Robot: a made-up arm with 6 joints. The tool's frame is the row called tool.
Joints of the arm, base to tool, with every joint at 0 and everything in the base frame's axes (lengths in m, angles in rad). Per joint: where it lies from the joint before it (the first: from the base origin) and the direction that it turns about. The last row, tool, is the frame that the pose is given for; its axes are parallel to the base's.
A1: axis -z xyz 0 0 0.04
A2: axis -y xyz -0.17 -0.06 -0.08
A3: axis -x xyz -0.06 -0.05 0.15
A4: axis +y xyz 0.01 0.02 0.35
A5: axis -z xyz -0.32 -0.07 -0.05
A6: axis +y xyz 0 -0.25 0.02
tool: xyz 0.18 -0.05 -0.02
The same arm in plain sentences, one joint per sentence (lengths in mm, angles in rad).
The arm has six revolute joints in a row. What follows holds with every joint at zero, and every direction is one of the base frame's. The first joint is mounted 40 mm along +z from the base frame's origin and rotates about -z. The second joint is mounted 170 mm along -x and 60 mm along -y and 80 mm along -z from the first joint and rotates about -y. The third joint is mounted 60 mm along -x and 50 mm along -y and 150 mm along +z from the second joint and rotates about -x. The fourth joint is mounted 10 mm along +x and 20 mm along +y and 350 mm along +z from the third joint and rotates about +y. The fifth joint is mounted 320 mm along -x and 70 mm along -y and 50 mm along -z from the fourth joint and rotates about -z. The sixth joint is mounted 250 mm along -y and 20 mm along +z from the fifth joint and rotates about +y. The tool frame, which is the frame that the pose is given for, is mounted 180 mm along +x and 50 mm along -y and 20 mm along -z from the sixth joint; its axes are parallel to the base frame's.
